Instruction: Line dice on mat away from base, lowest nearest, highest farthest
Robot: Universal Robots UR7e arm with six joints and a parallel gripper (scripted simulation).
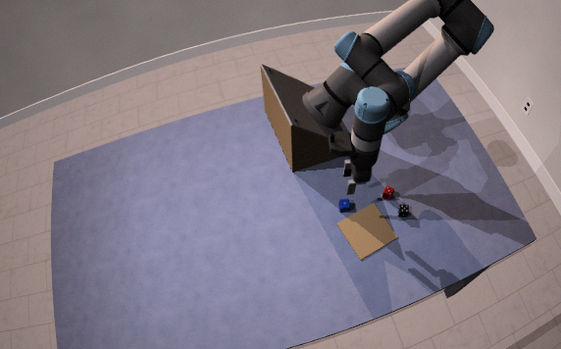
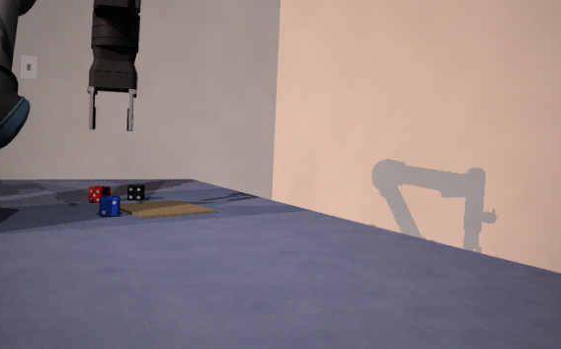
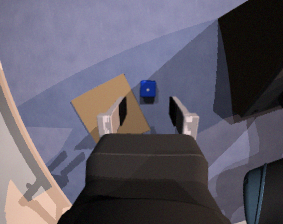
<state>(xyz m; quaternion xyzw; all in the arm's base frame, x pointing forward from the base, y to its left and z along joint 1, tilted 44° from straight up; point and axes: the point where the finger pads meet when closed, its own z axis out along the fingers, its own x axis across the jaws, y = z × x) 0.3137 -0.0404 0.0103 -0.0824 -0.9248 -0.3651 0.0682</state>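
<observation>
My hand is 14 cm above the blue die. From my hand the other things lie so: red die 15 cm to the left, 14 cm below; tan mat 10 cm ahead, 4 cm to the left, 15 cm below; black die 8 cm ahead, 18 cm to the left, 14 cm below.
</observation>
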